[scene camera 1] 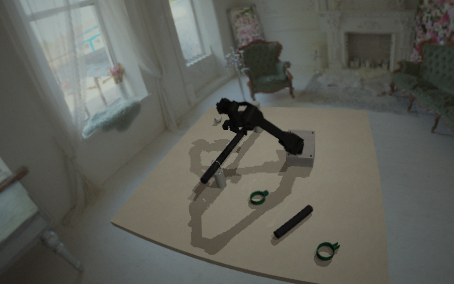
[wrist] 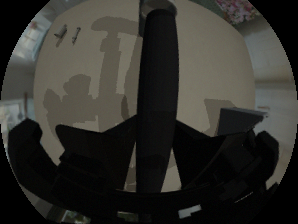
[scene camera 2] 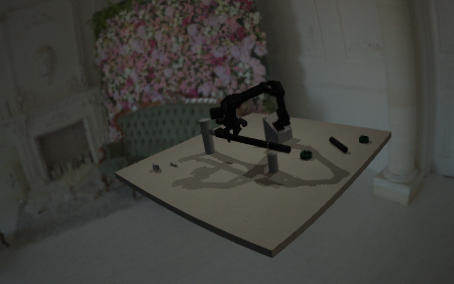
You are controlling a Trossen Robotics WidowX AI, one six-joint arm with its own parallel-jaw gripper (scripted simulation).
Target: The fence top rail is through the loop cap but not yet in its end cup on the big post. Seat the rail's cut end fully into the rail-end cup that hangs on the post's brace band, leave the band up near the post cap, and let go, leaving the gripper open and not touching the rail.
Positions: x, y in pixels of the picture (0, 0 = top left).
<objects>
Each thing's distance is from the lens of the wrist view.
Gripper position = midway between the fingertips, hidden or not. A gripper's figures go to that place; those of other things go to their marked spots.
my gripper (wrist: 153, 119): 10 cm
black top rail (wrist: 157, 93): 6 cm
</objects>
